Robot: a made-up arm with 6 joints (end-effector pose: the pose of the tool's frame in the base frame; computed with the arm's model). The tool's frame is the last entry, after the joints. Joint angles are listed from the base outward.
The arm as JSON. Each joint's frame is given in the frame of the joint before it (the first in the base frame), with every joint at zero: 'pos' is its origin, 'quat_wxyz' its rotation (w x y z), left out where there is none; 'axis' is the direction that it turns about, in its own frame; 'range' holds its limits. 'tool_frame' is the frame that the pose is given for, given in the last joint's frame.
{
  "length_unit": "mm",
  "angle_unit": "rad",
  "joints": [
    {
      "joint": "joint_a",
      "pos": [
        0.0,
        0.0,
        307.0
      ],
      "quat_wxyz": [
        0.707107,
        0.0,
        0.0,
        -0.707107
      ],
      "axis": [
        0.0,
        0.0,
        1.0
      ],
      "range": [
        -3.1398,
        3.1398
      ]
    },
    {
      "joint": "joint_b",
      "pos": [
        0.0,
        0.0,
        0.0
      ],
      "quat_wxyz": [
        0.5,
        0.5,
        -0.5,
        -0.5
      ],
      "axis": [
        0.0,
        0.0,
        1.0
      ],
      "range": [
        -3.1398,
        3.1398
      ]
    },
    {
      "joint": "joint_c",
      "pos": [
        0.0,
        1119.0,
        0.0
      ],
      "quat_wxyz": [
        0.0,
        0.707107,
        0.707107,
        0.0
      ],
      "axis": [
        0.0,
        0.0,
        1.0
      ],
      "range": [
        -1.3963,
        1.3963
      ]
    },
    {
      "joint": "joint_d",
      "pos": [
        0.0,
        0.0,
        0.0
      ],
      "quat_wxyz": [
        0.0,
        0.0,
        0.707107,
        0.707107
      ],
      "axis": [
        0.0,
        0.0,
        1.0
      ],
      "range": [
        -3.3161,
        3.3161
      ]
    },
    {
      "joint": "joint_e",
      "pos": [
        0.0,
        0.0,
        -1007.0
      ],
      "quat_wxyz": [
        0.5,
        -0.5,
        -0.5,
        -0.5
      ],
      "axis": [
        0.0,
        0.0,
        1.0
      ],
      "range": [
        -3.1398,
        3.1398
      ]
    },
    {
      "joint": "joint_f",
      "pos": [
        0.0,
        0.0,
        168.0
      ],
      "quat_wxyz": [
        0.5,
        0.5,
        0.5,
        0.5
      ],
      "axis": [
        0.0,
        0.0,
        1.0
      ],
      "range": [
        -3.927,
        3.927
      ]
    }
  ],
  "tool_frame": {
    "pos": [
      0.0,
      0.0,
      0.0
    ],
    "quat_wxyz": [
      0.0,
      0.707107,
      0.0,
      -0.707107
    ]
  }
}
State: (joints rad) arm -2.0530 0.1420 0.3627 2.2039 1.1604 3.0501
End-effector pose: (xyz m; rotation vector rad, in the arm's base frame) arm -0.4273 -1.0307 1.7673 1.2703 -0.2586 -1.2048
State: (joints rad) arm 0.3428 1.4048 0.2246 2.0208 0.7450 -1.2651
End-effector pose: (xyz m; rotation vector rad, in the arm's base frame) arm 1.5077 0.6157 -0.3817 -0.3882 1.1124 1.3984
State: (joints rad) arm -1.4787 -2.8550 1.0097 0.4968 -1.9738 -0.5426
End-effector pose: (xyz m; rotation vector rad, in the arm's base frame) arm -0.2407 1.0004 -1.4927 -0.5823 -2.0360 -0.5113
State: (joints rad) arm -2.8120 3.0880 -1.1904 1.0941 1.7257 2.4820
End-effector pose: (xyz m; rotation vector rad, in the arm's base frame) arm 0.4471 0.2344 0.0405 0.3804 0.2063 -0.8949
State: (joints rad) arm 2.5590 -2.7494 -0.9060 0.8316 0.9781 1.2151
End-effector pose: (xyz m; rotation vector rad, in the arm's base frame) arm 0.7457 -0.3558 0.2093 1.1754 -1.2820 -0.6345
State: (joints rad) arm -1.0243 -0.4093 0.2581 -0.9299 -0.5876 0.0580
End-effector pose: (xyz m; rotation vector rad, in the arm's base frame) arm 0.1371 -0.4187 1.8511 0.5608 -0.4174 -0.4408
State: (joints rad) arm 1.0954 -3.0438 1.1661 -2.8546 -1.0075 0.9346
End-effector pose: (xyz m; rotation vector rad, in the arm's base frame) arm -0.4343 -0.4916 -1.6663 1.1063 1.6644 -0.3013
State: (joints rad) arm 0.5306 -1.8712 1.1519 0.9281 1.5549 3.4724
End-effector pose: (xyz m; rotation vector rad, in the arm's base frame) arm -1.7471 -1.1418 -0.0386 -1.5311 -1.6902 1.9772
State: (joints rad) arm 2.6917 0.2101 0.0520 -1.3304 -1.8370 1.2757
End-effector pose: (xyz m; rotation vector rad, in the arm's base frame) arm -1.0651 0.5588 1.0817 0.5394 -0.3058 -1.7152
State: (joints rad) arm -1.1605 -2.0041 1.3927 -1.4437 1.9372 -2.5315
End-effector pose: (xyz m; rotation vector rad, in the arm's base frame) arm -0.8301 1.8549 -0.2558 0.6211 -1.4096 -1.9869
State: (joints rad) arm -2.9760 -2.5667 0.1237 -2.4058 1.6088 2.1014
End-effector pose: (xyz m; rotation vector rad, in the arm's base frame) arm 1.4660 0.1187 -0.0916 -1.5987 -1.8940 -1.8417
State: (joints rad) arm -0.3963 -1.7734 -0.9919 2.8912 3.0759 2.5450
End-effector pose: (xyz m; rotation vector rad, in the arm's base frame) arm -0.3160 0.3086 0.8207 0.6520 2.2276 -0.5924
